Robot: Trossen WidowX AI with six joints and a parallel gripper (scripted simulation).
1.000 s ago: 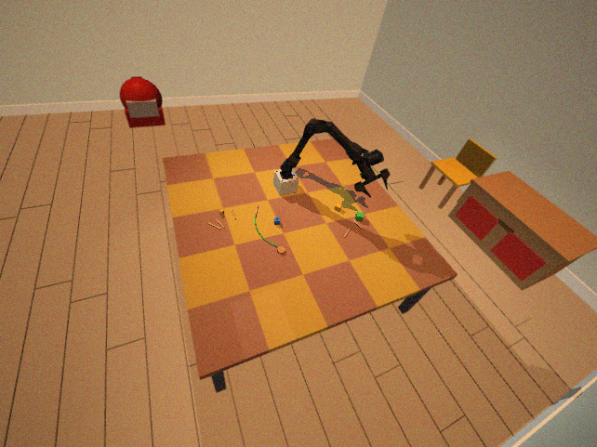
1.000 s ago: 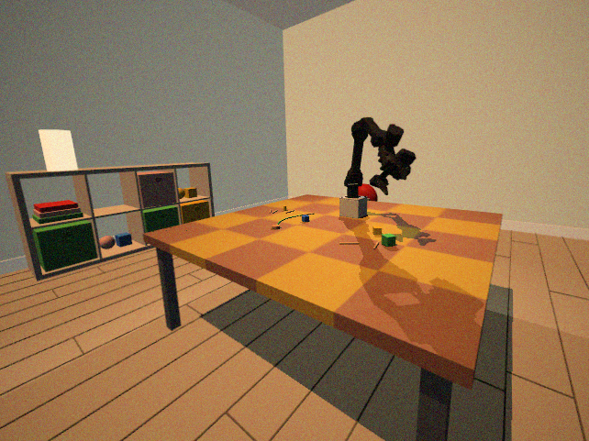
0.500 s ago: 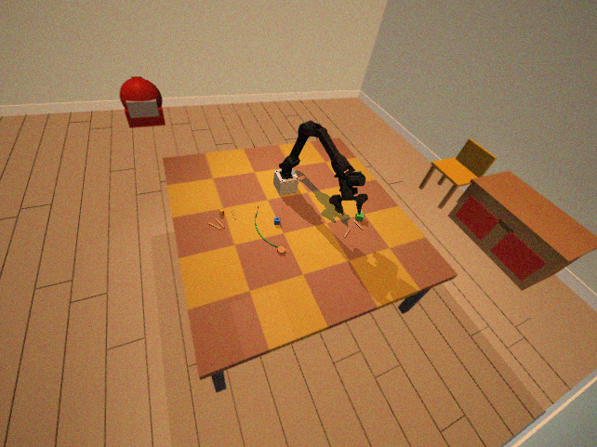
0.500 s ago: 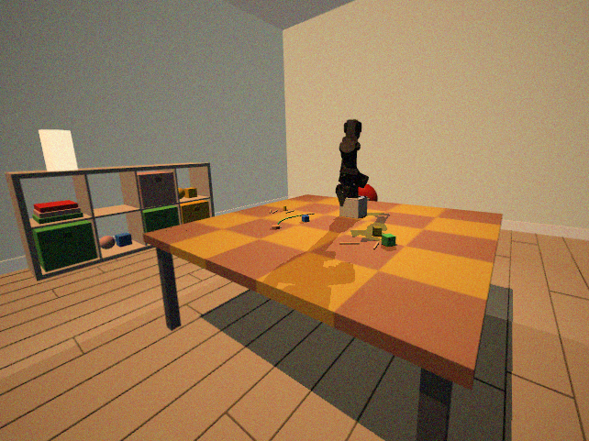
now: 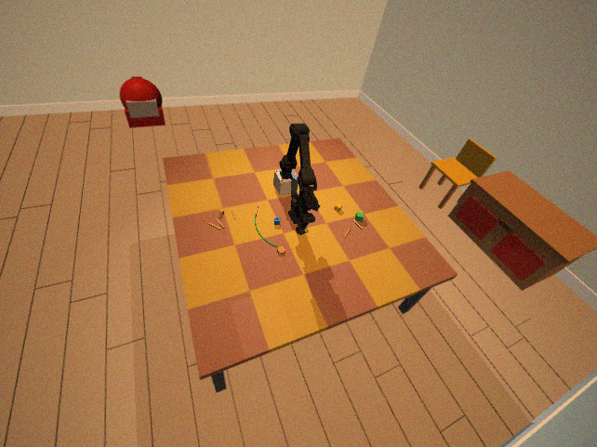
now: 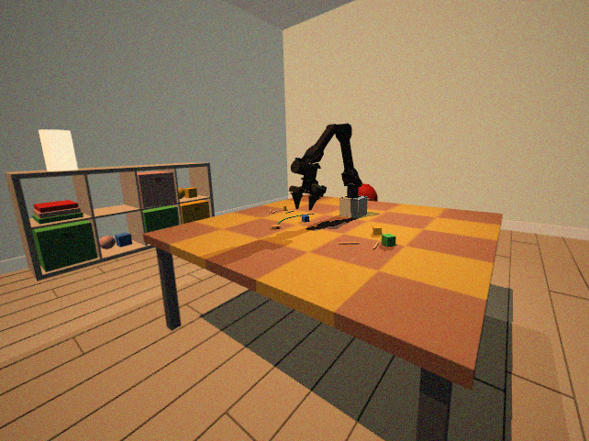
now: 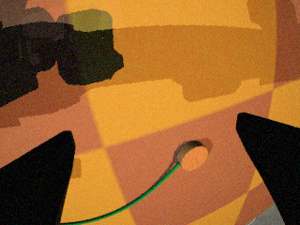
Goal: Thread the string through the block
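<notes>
The blue cube is 11 cm behind my gripper tip, 9 cm to the right of it and 8 cm below it. The rest, counted from my gripper tip: round wooden button 11 cm to the right, 9 cm below, 8 cm ahead; thin wooden stick 21 cm behind, 18 cm to the right, 9 cm below; yellow cube 30 cm to the left, 14 cm behind, 8 cm below.
</notes>
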